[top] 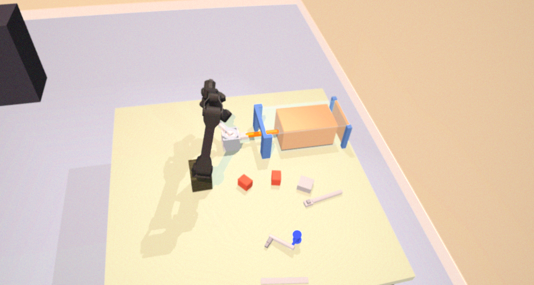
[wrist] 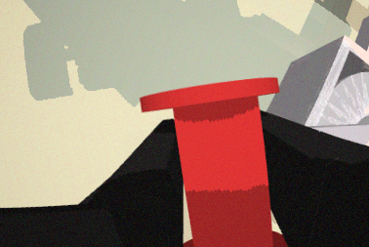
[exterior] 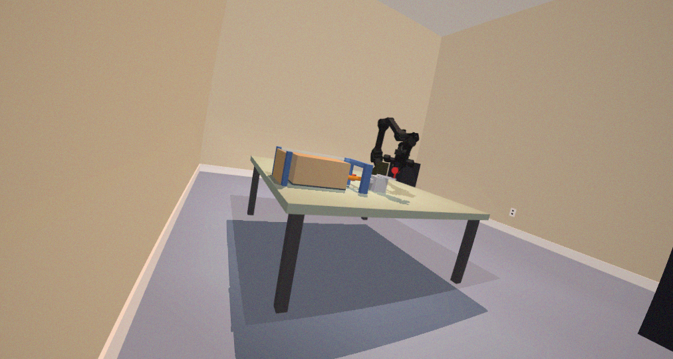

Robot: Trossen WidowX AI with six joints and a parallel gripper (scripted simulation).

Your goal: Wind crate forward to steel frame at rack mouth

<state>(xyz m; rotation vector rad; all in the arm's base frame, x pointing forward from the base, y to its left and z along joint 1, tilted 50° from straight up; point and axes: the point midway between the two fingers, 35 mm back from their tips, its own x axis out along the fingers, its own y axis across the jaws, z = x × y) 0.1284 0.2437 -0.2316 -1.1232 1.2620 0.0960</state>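
My gripper tip is 10 mm short of the red-knobbed handle, 40 mm to the left of it and 30 mm above it. Round my gripper tip: winch: 20 mm ahead, 100 mm to the right, 100 mm below; red spool grip: 10 mm behind, 10 mm to the right; blue steel frame: 200 mm ahead, 90 mm to the right, 30 mm below.
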